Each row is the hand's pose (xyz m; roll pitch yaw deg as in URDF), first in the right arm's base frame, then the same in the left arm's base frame.
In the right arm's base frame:
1: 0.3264 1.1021 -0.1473 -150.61 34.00 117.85
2: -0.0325 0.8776 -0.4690 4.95 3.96 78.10
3: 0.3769 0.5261 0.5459 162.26 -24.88 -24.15
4: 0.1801 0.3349 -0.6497 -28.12 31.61 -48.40
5: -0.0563 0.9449 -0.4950 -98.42 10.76 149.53
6: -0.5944 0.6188 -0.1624 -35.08 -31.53 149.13
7: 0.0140 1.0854 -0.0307 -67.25 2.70 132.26
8: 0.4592 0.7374 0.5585 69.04 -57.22 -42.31
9: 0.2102 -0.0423 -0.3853 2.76 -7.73 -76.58
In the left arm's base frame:
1: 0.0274 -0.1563 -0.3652 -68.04 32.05 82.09
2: -0.2597 0.2203 -0.1233 55.76 58.58 22.20
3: 0.1926 -0.7506 0.2939 98.62 2.05 -96.66
4: -0.7772 -0.0302 0.0810 -93.36 3.44 -157.79
5: -0.2328 0.2748 -0.1689 -32.21 -2.56 67.99
6: -0.0401 0.4140 0.5019 38.40 -17.39 27.62
7: 0.1853 0.0217 -0.1310 0.06 10.12 53.87
8: 0.3083 -0.7520 0.0984 -11.68 -21.36 -70.23
9: -0.8118 -0.3173 0.4408 -64.17 -38.54 -133.34

